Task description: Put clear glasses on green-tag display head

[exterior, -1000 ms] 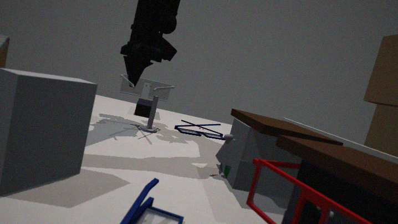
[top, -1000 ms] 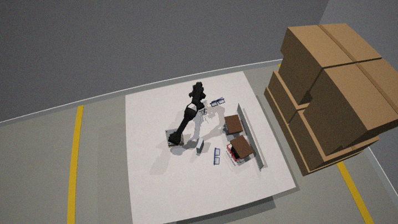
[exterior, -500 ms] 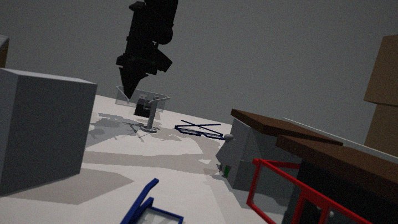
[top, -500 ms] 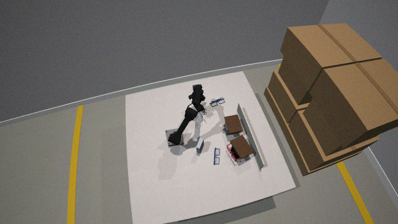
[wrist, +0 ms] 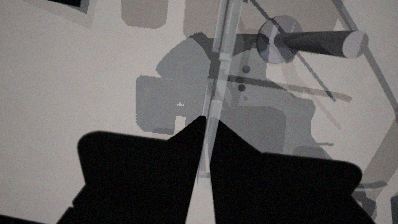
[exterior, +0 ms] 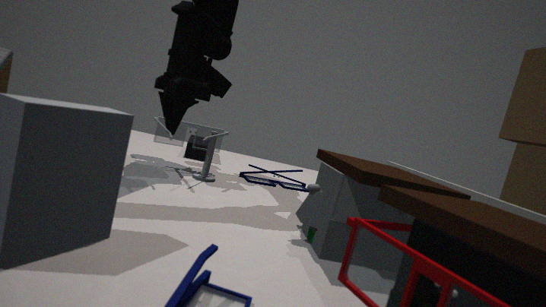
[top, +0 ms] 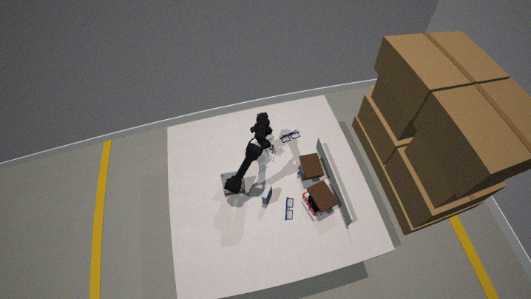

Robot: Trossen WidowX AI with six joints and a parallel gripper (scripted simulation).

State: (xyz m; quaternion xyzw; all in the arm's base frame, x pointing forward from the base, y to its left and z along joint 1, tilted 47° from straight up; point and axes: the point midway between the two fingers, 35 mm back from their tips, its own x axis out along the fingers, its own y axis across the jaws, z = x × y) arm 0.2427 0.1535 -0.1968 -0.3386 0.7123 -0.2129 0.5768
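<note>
Right now the small post is 70 mm ahead of my gripper tip, 40 mm to the right of it and 40 mm below it. Also, from my gripper tip: black box (70 mm ahead, 210 mm to the left, 40 mm below); then grey block (60 mm behind, 370 mm to the right); then grey display head (230 mm ahead, 280 mm to the right).
</note>
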